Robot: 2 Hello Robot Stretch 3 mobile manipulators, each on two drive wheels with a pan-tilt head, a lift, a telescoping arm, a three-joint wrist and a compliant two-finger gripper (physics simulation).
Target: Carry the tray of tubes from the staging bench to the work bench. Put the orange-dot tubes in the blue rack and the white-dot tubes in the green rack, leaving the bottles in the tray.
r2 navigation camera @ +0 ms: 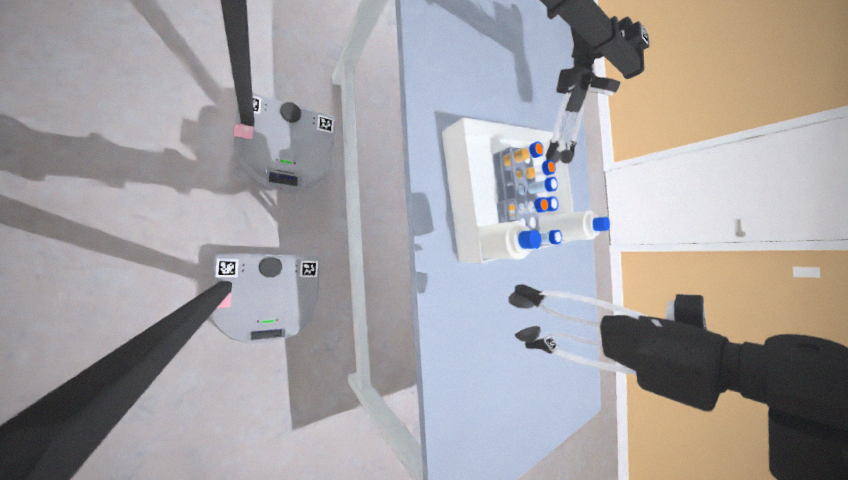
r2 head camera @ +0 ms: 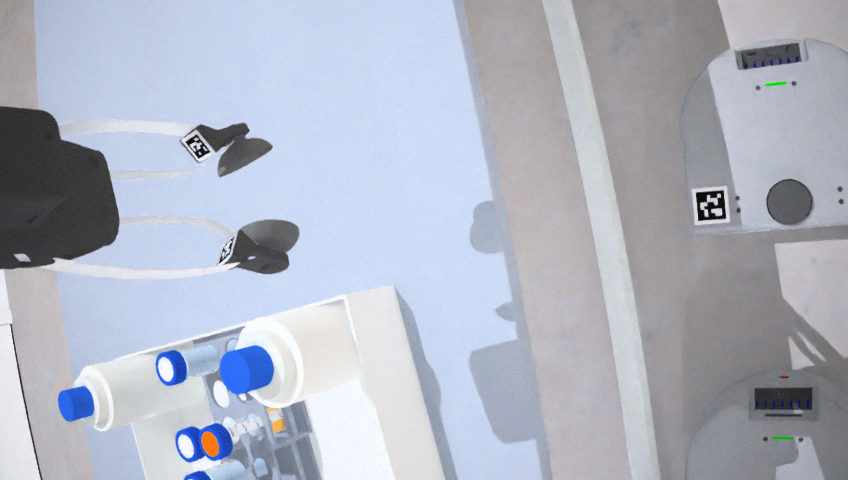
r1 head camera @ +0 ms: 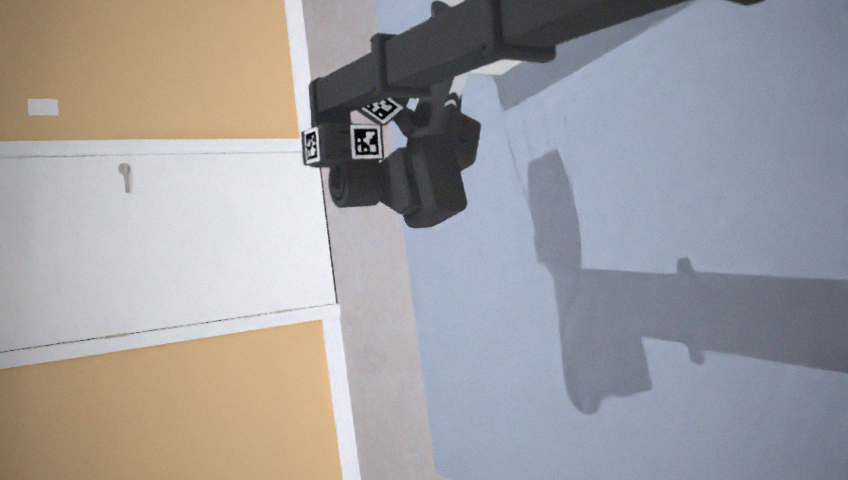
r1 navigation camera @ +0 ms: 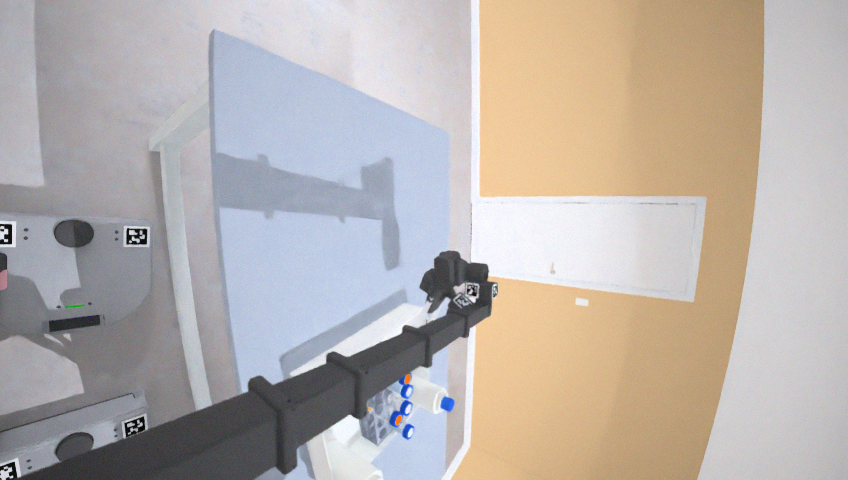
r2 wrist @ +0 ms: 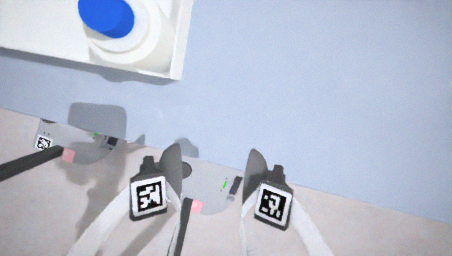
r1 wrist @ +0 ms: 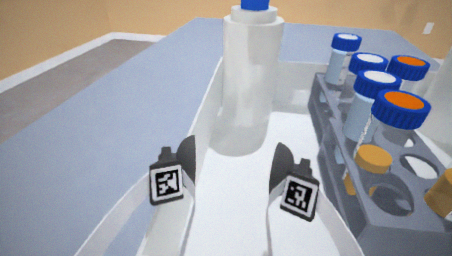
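The white tray [r1 wrist: 295,82] [r2 head camera: 380,356] [r2 navigation camera: 461,196] [r2 wrist: 181,40] stands on the pale blue bench top [r1 navigation camera: 285,107] [r2 navigation camera: 476,368]. It holds a grey rack [r1 wrist: 410,232] with several blue-capped tubes, some orange-dot [r1 wrist: 402,101] [r2 navigation camera: 536,148], some white-dot [r1 wrist: 378,77] [r2 navigation camera: 552,183]. Two white bottles [r1 wrist: 250,80] [r2 head camera: 321,350] [r2 navigation camera: 499,240] stand at one end. The r1 gripper [r1 wrist: 234,162] [r2 navigation camera: 560,153] is open and empty at the tray's long wall, beside the rack. The r2 gripper [r2 head camera: 257,195] [r2 navigation camera: 525,315] [r2 wrist: 214,172] is open and empty above the bench, beyond the bottle end. The blue and green racks do not show.
The r1 arm [r1 navigation camera: 321,386] [r1 head camera: 440,59] reaches across the tray in the r1 navigation view and hides part of it. Two robot bases [r2 navigation camera: 267,297] [r2 navigation camera: 285,142] stand on the floor beyond a pale bench-frame bar [r2 navigation camera: 355,237]. A white door [r2 navigation camera: 737,184] [r1 head camera: 166,249] is in the tan wall.
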